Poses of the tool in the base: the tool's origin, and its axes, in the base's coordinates. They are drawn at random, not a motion.
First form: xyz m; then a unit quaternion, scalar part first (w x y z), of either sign.
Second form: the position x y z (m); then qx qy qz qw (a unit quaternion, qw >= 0). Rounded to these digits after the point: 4 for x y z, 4 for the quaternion.
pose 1, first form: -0.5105, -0.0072, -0.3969, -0.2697, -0.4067, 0.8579, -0.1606
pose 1, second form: -0.5105, -0.0072, -0.3969, 0.4067, -0.8579, 0.1606, 0.2697
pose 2, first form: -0.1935, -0.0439, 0.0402, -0.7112, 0.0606, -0.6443, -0.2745
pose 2, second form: -0.1935, -0.0439, 0.0402, -0.0606, 0.6443, 0.2745, 0.7112
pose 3, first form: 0.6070, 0.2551, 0.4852, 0.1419, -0.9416, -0.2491, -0.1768
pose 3, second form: 0.6070, 0.2551, 0.4852, -0.9416, -0.2491, -0.1768, 0.1419
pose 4, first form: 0.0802, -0.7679, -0.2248, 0.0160, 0.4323, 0.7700, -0.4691
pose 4, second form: 0.0802, -0.7679, -0.2248, 0.4323, 0.7700, -0.4691, 0.0160
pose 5, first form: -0.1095, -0.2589, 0.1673, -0.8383, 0.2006, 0.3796, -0.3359
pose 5, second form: -0.1095, -0.2589, 0.1673, -0.2006, -0.3796, 0.3359, 0.8383
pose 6, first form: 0.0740, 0.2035, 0.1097, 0.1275, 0.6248, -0.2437, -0.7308
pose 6, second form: 0.0740, 0.2035, 0.1097, 0.6248, -0.2437, -0.7308, 0.1275
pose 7, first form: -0.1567, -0.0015, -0.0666, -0.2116, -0.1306, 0.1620, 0.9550
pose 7, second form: -0.1567, -0.0015, -0.0666, 0.1306, -0.1620, -0.9550, 0.2116
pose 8, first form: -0.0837, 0.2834, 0.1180, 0.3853, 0.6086, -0.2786, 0.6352
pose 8, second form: -0.0837, 0.2834, 0.1180, 0.6086, -0.2786, 0.6352, 0.3853
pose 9, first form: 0.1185, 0.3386, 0.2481, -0.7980, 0.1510, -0.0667, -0.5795
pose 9, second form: 0.1185, 0.3386, 0.2481, -0.1510, 0.0667, 0.5795, 0.7980
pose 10, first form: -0.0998, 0.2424, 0.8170, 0.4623, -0.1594, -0.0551, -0.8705
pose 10, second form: -0.0998, 0.2424, 0.8170, -0.1594, -0.0551, -0.8705, 0.4623
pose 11, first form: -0.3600, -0.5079, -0.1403, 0.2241, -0.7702, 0.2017, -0.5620
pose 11, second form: -0.3600, -0.5079, -0.1403, -0.7702, 0.2017, -0.5620, 0.2241
